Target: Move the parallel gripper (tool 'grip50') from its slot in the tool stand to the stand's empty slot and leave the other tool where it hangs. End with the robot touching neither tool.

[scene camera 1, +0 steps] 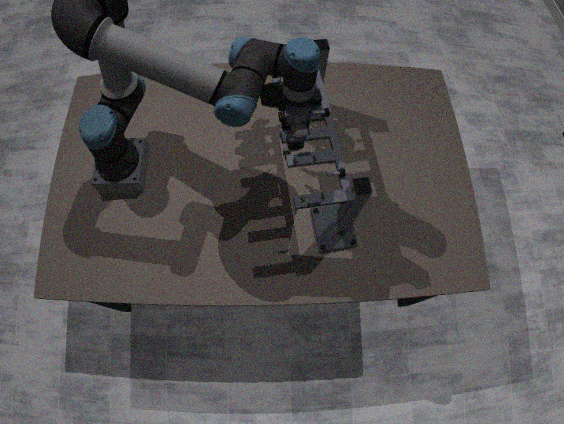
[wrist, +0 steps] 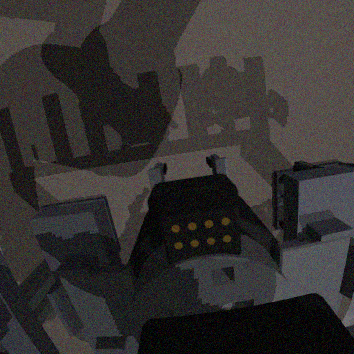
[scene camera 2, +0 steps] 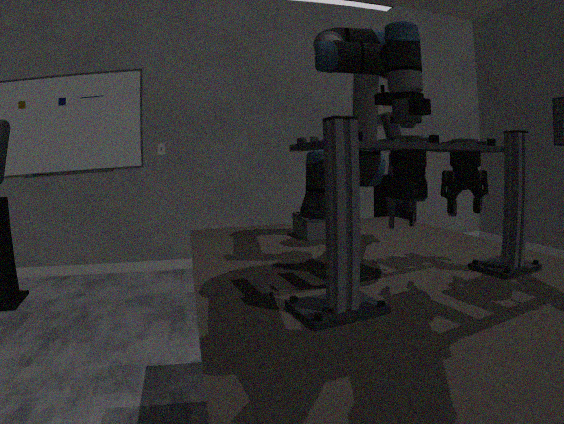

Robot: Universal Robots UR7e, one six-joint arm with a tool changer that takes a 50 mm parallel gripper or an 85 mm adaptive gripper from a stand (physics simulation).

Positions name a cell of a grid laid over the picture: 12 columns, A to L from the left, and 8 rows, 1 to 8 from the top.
Labels:
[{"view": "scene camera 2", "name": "adaptive gripper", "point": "J4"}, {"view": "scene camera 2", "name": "parallel gripper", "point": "I4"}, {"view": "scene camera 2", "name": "tool stand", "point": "H6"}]

